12 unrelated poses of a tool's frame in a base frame.
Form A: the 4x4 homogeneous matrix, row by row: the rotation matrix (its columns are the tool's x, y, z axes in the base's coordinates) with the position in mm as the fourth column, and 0 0 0 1 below. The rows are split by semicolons.
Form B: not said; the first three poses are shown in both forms.
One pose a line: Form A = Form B
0.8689 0.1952 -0.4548 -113; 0.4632 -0.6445 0.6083 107; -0.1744 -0.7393 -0.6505 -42; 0 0 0 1 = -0.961 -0.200 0.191 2.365 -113 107 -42
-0.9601 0.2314 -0.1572 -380; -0.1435 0.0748 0.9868 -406; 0.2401 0.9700 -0.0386 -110; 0 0 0 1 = -0.031 -0.727 -0.686 2.865 -380 -406 -110
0.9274 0.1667 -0.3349 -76; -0.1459 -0.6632 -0.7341 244; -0.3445 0.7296 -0.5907 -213; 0 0 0 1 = 0.978 0.006 -0.209 2.296 -76 244 -213
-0.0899 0.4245 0.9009 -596; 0.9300 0.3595 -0.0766 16; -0.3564 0.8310 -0.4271 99; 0 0 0 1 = 0.556 0.771 0.310 2.188 -596 16 99
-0.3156 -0.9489 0.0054 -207; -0.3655 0.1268 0.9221 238; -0.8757 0.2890 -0.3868 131; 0 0 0 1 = -0.514 0.715 0.474 2.478 -207 238 131
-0.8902 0.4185 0.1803 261; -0.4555 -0.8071 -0.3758 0; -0.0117 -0.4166 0.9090 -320; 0 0 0 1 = -0.046 0.214 -0.976 2.677 261 0 -320
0.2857 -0.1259 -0.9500 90; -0.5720 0.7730 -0.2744 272; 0.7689 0.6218 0.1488 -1; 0 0 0 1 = 0.451 -0.864 -0.224 1.467 90 272 -1
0.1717 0.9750 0.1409 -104; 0.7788 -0.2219 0.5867 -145; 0.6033 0.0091 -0.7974 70; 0 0 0 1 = -0.755 -0.604 -0.256 2.749 -104 -145 70
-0.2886 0.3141 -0.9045 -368; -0.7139 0.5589 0.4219 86; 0.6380 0.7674 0.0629 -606; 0 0 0 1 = 0.183 -0.818 -0.545 1.911 -368 86 -606
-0.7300 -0.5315 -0.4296 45; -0.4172 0.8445 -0.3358 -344; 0.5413 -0.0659 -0.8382 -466; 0 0 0 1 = 0.266 -0.957 0.113 2.610 45 -344 -466
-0.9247 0.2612 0.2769 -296; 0.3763 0.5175 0.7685 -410; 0.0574 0.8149 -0.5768 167; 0 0 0 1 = 0.184 0.871 0.457 3.015 -296 -410 167
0.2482 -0.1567 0.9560 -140; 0.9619 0.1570 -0.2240 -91; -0.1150 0.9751 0.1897 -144; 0 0 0 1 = 0.612 0.547 0.571 1.775 -140 -91 -144
